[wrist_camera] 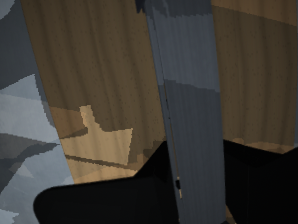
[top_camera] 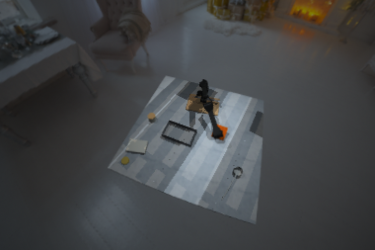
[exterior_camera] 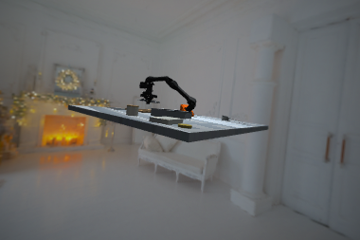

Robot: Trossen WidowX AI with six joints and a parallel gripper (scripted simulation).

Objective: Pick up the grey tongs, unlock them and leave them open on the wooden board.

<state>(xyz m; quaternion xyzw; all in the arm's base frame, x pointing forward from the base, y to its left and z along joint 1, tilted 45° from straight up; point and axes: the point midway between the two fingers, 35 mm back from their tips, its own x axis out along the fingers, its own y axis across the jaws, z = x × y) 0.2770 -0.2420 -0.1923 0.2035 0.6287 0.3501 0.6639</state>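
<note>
Right now the wooden board is 70 mm below my gripper tip. Also, from my gripper tip: pale flat block (380 mm ahead, 750 mm to the left, 60 mm below); then brown cup (410 mm ahead, 420 mm to the left, 40 mm below); then roasting tin (70 mm ahead, 460 mm to the left, 50 mm below).
</note>
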